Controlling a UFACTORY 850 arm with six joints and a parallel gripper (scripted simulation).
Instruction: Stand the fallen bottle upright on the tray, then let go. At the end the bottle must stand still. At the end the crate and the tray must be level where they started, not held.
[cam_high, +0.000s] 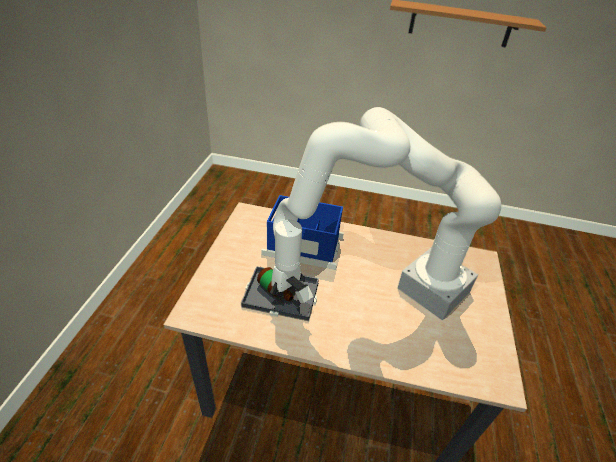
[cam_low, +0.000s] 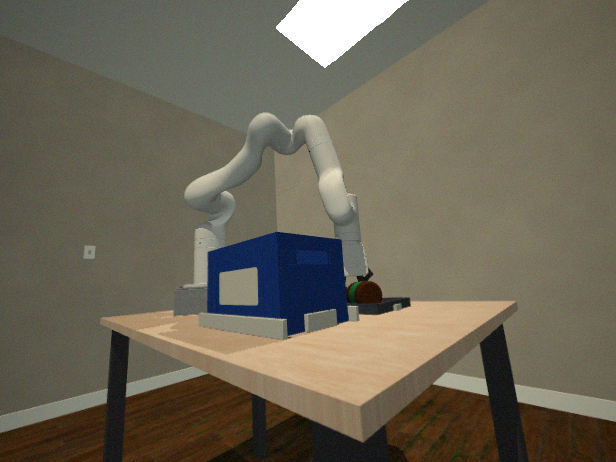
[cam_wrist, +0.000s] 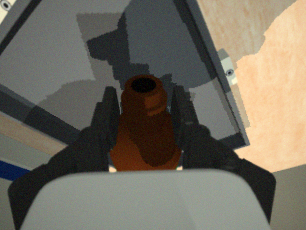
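Right now my hand is 4 cm short of the bottle and 3 cm to the left of it. The rest, counted from my hand: dark tray: 3 cm ahead, 3 cm to the right, 3 cm below; then blue crate: 1 cm behind, 32 cm to the right, 4 cm above.
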